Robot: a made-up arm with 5 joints. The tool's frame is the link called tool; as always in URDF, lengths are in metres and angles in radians. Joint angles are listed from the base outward. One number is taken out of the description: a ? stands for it. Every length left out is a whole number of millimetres.
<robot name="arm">
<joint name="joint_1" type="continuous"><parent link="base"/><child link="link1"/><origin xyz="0 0 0.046"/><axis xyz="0 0 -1"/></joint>
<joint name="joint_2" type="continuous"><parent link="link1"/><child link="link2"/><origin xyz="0.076 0.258 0"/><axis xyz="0 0 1"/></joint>
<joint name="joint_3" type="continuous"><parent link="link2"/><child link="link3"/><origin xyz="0.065 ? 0"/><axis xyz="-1 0 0"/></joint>
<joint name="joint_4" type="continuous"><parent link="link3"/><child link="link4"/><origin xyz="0 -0.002 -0.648"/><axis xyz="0 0 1"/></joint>
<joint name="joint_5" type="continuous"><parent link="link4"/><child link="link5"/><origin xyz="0.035 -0.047 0"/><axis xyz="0 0 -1"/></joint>
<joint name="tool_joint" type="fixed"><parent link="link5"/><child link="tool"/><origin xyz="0.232 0.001 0"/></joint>
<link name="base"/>
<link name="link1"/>
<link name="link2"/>
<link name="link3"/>
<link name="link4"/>
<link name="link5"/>
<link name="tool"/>
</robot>
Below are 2 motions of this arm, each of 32 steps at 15 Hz.
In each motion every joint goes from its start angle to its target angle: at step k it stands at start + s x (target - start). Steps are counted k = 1, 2, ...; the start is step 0. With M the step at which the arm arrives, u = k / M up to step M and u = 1 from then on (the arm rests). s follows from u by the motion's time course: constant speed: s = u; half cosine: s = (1 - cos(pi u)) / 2; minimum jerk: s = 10 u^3 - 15 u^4 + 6 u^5.
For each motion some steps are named. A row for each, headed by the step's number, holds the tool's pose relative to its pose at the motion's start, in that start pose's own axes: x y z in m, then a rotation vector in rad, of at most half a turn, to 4 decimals.
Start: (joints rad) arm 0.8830 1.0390 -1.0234 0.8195 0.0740
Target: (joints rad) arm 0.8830 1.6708 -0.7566 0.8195 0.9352
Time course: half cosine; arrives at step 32
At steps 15, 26, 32:
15: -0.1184 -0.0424 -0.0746 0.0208 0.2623 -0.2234
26: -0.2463 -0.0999 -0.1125 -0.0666 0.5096 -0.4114
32: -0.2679 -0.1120 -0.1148 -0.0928 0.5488 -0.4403

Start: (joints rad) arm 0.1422 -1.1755 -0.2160 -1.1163 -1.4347
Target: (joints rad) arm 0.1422 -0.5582 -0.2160 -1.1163 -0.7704
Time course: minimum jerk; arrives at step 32
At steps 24, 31, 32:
24: 0.0762 0.0041 -0.0360 0.0024 0.1172 -0.0543
31: 0.0838 0.0073 -0.0405 -0.0018 0.1303 -0.0604
32: 0.0838 0.0073 -0.0405 -0.0018 0.1303 -0.0604

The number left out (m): -0.228
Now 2 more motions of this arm.
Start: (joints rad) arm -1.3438 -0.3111 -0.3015 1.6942 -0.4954
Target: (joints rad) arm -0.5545 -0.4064 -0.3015 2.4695 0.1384
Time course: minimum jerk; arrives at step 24
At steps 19, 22, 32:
19: -0.2103 -0.1971 0.0172 -0.1888 0.1542 -0.6585
22: -0.2272 -0.2042 0.0198 -0.1999 0.1647 -0.7004
32: -0.2287 -0.2048 0.0201 -0.2008 0.1656 -0.7040

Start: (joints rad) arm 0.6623 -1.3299 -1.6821 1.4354 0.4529
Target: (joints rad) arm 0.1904 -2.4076 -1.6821 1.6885 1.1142
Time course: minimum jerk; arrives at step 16
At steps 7, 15, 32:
7: 0.0454 -0.0761 0.1162 -0.1818 -0.1431 -0.1302
15: 0.0957 -0.1693 0.3598 -0.4239 -0.4295 -0.3278
32: 0.0958 -0.1695 0.3608 -0.4246 -0.4306 -0.3285

